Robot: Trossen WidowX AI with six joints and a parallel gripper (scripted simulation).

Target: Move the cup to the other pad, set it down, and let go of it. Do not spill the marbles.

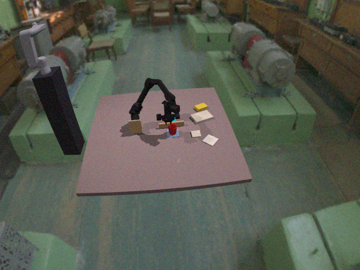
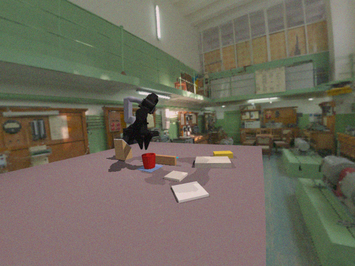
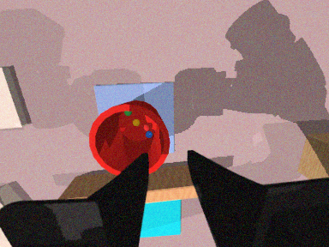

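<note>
Right now my gripper tip is 6 cm above the red cup and 3 cm short of it. Round my gripper tip: blue pad 11 cm below, 4 cm ahead; yellow marble 8 cm below, 3 cm ahead; blue marble 8 cm below, 2 cm ahead, 1 cm to the left.
</note>
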